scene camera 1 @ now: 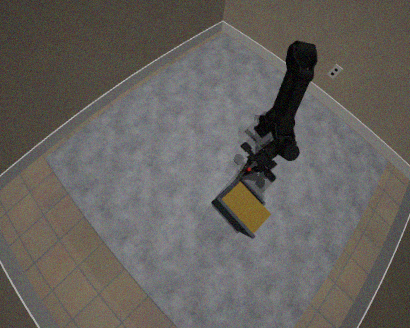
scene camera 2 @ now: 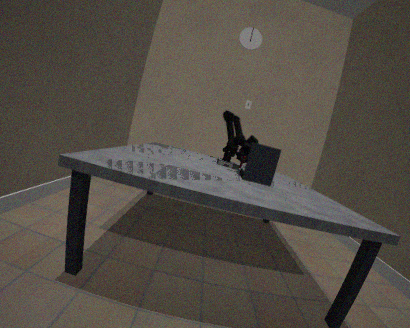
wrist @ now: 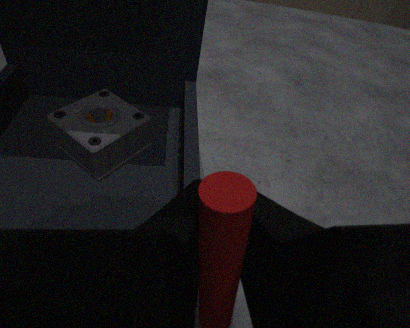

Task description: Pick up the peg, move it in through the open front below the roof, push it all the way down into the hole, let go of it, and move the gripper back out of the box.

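Frame: origin at the arm's base, x ahead, y left, z up, level; metres.
Seen in the pictures: gripper, fingertip midpoint: [scene camera 1: 240,175] [scene camera 2: 242,162] [wrist: 214,189]; arm's base, origin of the base link: [scene camera 1: 262,129] [scene camera 2: 226,160].
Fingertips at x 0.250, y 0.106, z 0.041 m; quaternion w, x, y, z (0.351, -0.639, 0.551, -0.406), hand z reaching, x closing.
Offsets run from my fingertips to a thing's top centre. "pt": to the spot under its first point. Level surfaces: height alone.
My gripper [scene camera 1: 245,172] [wrist: 214,189] is shut on the red peg {dy -0.002, dx -0.034, dz +0.038 m} [scene camera 1: 249,169] [wrist: 225,230], whose round end and side show between the dark fingers in the wrist view. The gripper and peg are low, just outside the box's edge on the arm's side. The box has a yellow roof {dy +0.086, dx +0.065, dz +0.128 m} [scene camera 1: 245,207] and dark blue-grey walls [scene camera 2: 261,165] [wrist: 100,35]. In the wrist view, a square grey block {dy +0.077, dx +0.082, dz -0.033 m} [wrist: 72,119] stands on the box floor {dz -0.066 m} [wrist: 85,200], ahead and to the left of the peg. The round hole {pt dy +0.080, dx +0.090, dz -0.044 m} [wrist: 100,115] in its top has orange inside. The peg's far end is hidden.
The grey table [scene camera 1: 150,150] [scene camera 2: 165,185] [wrist: 310,100] carries the arm and the box. A box side edge {pt dy +0.012, dx +0.074, dz -0.036 m} [wrist: 190,135] stands right of the block in the wrist view. The black arm [scene camera 1: 292,100] [scene camera 2: 235,132] reaches down to the box.
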